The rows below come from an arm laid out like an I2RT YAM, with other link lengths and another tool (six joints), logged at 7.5 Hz.
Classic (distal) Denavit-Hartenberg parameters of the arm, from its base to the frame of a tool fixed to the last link. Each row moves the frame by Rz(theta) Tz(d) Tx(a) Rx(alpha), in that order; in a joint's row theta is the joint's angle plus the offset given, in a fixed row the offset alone. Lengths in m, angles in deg.
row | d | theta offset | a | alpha
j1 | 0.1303 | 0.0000 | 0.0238 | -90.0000
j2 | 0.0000 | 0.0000 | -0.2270 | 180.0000
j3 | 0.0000 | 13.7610 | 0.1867 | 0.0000
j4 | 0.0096 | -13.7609 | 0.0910 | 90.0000
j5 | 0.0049 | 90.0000 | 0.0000 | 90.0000
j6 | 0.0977 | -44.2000 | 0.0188 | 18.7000
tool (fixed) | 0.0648 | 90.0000 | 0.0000 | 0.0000
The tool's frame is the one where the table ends.
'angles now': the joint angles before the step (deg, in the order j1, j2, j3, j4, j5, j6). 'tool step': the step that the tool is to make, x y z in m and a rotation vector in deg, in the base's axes. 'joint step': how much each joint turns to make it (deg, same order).
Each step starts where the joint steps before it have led.
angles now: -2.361, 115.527, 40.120, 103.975, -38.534, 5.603
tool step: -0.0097, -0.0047, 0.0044, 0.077, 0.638, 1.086
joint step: -1.381, -2.564, -2.123, -0.069, -2.142, 1.589
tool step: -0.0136, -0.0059, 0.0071, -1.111, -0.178, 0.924
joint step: -2.064, -3.799, -2.416, -0.650, -3.141, 0.689
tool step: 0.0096, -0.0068, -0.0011, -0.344, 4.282, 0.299
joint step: -1.504, -3.099, 2.155, -9.371, -1.982, 0.140
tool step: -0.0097, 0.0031, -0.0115, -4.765, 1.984, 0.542
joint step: -1.047, -5.041, -2.724, -7.993, -3.396, -5.907
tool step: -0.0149, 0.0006, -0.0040, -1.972, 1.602, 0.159
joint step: -0.916, -5.792, -3.553, -5.609, -1.706, -2.724
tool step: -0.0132, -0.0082, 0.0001, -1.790, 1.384, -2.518
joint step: -1.961, -7.776, -2.787, -8.595, 0.029, -3.303
